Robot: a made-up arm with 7 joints. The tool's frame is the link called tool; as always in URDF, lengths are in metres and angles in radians. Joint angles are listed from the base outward. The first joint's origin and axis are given. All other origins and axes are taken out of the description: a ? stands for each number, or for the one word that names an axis. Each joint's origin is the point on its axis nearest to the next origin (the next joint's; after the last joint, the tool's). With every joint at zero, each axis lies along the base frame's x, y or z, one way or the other. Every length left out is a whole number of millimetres.
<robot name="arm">
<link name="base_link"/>
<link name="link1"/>
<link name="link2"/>
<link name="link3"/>
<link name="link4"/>
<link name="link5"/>
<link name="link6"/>
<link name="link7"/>
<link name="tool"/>
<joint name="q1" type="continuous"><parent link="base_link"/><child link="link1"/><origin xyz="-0.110 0.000 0.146"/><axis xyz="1 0 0"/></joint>
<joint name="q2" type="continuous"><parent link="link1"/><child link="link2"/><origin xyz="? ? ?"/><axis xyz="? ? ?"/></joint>
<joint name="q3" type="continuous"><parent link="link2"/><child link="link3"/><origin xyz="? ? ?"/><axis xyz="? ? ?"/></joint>
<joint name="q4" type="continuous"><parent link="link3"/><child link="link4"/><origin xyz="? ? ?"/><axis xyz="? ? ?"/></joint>
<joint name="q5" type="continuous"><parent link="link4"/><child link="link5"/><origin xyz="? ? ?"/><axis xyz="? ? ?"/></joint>
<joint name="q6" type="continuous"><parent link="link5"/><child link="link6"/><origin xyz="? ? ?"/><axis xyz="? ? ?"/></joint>
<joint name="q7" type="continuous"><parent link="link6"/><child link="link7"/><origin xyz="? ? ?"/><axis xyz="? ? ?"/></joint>
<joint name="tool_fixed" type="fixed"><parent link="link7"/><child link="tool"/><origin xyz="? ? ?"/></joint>
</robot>
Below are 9 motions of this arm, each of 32 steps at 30 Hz.
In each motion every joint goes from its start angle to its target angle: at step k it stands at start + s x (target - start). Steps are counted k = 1, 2, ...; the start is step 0. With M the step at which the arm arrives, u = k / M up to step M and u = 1 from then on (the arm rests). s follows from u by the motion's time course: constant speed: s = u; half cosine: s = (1 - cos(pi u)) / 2; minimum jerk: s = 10 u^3 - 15 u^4 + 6 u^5.
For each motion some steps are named. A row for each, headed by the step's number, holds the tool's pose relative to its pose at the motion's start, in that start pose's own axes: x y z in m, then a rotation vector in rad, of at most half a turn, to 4 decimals.
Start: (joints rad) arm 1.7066 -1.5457 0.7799 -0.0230 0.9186 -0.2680 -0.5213
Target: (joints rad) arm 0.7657 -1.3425 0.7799 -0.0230 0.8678 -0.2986 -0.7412
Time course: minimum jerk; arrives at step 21
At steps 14, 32:
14: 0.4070 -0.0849 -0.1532 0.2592 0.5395 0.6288
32: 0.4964 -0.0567 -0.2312 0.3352 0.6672 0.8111

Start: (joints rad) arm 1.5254 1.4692 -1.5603 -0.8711 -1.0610 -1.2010 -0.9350
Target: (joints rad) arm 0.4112 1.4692 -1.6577 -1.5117 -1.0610 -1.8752 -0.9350
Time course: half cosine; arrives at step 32
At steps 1, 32:
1: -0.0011 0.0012 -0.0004 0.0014 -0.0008 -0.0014
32: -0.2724 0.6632 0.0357 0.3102 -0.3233 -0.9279

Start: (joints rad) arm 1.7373 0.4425 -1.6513 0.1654 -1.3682 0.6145 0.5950
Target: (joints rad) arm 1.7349 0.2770 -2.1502 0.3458 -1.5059 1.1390 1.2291
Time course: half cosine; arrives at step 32
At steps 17, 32:
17: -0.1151 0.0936 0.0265 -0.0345 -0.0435 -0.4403
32: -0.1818 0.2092 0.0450 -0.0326 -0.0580 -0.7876

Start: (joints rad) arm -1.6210 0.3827 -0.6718 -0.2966 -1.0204 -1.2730 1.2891
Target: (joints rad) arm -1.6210 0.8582 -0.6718 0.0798 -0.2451 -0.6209 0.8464
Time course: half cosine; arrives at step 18
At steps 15, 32:
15: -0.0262 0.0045 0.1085 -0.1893 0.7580 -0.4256
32: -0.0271 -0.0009 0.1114 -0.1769 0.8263 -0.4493

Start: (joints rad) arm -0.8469 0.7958 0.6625 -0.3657 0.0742 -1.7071 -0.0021
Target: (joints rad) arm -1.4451 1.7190 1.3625 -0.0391 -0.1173 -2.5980 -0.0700
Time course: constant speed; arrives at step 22
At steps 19, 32:
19: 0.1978 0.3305 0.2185 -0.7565 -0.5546 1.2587
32: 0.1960 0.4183 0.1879 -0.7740 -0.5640 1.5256

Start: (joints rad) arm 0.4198 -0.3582 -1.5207 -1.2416 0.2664 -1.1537 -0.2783
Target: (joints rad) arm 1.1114 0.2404 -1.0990 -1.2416 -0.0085 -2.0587 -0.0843
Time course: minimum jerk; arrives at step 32
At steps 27, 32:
27: -0.0856 -0.0783 -0.0739 0.3870 -1.3819 -0.5774
32: -0.0824 -0.0762 -0.0777 0.4030 -1.4197 -0.5972

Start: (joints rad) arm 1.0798 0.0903 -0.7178 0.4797 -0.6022 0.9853 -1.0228
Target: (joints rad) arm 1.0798 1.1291 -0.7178 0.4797 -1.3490 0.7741 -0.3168
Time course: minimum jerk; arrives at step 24
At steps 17, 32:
17: -0.0384 0.1545 -0.1080 0.0331 0.5501 -0.4313
32: -0.0315 0.1969 -0.1020 -0.0264 0.6394 -0.4634

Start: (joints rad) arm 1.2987 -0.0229 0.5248 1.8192 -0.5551 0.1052 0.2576
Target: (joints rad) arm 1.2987 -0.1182 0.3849 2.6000 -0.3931 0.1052 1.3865
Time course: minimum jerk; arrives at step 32
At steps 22, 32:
22: -0.2678 0.3998 -0.1989 0.6111 -0.2929 -1.2843
32: -0.2450 0.5158 -0.2042 0.7989 -0.3010 -1.5411

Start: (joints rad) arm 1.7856 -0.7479 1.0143 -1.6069 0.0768 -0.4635 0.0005
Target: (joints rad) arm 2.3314 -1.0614 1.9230 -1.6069 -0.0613 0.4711 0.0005
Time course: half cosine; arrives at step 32
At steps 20, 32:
20: -0.1646 0.0537 -0.4949 0.8604 0.8080 0.1905
32: -0.2867 0.2119 -0.6554 1.2430 1.1300 0.4305

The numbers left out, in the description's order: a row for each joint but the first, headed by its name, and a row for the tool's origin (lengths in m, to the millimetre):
q2: xyz 0.000 0.207 -0.281, axis 0 1 0
q3: xyz 0.042 0.000 -0.026, axis 0 0 -1
q4: xyz 0.117 -0.256 0.000, axis 0 -1 0
q5: xyz -0.095 0.000 0.066, axis 1 0 0
q6: xyz 0.000 0.129 0.103, axis 0 1 0
q7: xyz 0.113 0.000 -0.031, axis 0 0 -1
tool: xyz -0.096 -0.364 0.000

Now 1 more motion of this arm.
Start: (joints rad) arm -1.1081 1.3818 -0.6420 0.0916 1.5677 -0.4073 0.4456
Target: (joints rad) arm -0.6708 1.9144 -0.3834 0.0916 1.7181 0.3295 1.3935
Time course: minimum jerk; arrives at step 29
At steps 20, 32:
20: -0.1503 0.1723 0.0531 -0.3307 0.7406 -1.1666
32: -0.1144 0.2316 0.0623 -0.4769 0.8821 -1.3859

